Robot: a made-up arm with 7 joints.
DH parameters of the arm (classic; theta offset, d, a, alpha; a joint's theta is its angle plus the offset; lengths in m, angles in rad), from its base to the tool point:
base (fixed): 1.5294 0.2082 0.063 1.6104
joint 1: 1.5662 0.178 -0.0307 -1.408
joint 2: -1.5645 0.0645 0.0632 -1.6
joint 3: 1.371 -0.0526 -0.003 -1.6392
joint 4: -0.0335 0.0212 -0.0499 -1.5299
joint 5: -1.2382 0 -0.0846 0
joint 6: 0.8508 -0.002 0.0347 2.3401
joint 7: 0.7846 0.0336 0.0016 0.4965
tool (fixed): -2.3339 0.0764 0 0
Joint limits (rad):
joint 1: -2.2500..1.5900
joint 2: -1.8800..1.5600
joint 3: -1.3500..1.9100
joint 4: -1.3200..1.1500
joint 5: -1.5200..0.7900
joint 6: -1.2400..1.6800
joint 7: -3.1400..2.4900
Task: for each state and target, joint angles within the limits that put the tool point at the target. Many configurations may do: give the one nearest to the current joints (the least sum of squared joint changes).
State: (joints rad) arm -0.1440 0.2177 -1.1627 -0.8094 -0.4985 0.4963 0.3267
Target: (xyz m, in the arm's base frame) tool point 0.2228 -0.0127 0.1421
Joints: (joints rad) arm 0.5402 -0.1370 -0.9196 -0.7117 -0.1805 0.7814 0.4518
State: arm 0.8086 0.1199 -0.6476 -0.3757 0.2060 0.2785 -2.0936
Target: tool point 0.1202 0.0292 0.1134
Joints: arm 0.7784 -0.0606 -1.1094 -0.3259 0.4328 0.0264 -2.1564
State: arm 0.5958 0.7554 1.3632 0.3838 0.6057 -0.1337 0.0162
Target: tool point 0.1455 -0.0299 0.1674
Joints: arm 0.6718 1.2854 1.2566 0.7215 0.5970 -0.2427 -0.1811
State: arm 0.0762 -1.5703 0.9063 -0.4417 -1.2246 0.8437 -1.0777
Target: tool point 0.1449 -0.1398 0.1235
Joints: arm -0.4201 -1.7200 0.9058 -1.0902 -1.0661 0.4442 -1.1990
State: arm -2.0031 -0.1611 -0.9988 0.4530 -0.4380 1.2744 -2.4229
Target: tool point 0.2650 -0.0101 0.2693
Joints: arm -2.0149 -0.6522 -1.0267 0.6066 -0.4453 1.4393 -2.5770
